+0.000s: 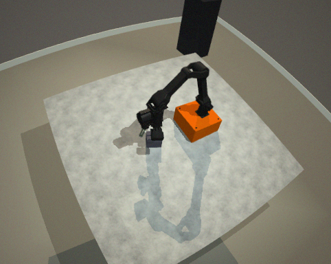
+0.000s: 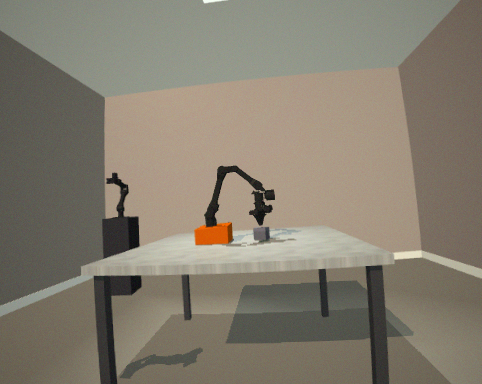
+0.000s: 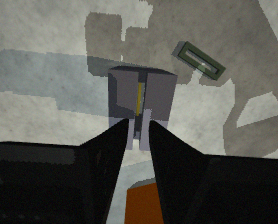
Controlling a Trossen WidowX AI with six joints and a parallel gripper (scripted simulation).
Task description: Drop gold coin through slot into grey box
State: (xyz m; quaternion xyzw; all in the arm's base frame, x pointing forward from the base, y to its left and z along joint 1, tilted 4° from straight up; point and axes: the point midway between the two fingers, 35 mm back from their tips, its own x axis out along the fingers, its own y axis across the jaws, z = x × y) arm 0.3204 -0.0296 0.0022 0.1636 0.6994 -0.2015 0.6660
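Now: the gold coin 6 cm below my gripper tip.
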